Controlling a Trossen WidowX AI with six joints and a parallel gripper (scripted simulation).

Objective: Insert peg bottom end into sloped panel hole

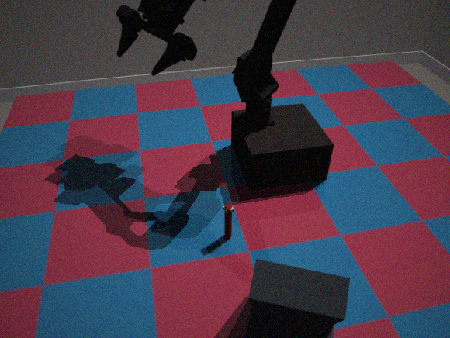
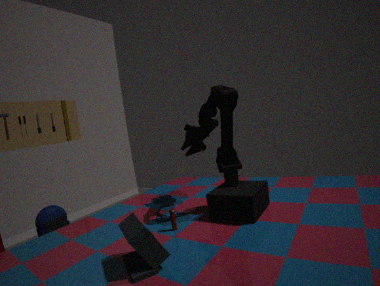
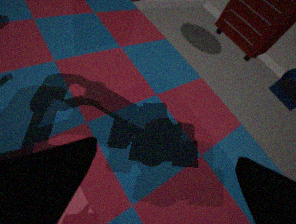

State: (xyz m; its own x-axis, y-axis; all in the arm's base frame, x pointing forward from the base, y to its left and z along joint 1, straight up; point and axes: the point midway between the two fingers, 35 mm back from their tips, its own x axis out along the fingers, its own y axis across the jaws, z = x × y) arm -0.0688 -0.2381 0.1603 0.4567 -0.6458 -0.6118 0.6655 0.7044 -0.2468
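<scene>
Now: the peg 30 cm ahead of my gripper tip, 13 cm to the left of it and 18 cm below it. Also, from my gripper tip: dark stand (52 cm ahead, 17 cm to the left, 23 cm below); sloped panel (50 cm ahead, 19 cm to the left, 16 cm below).
</scene>
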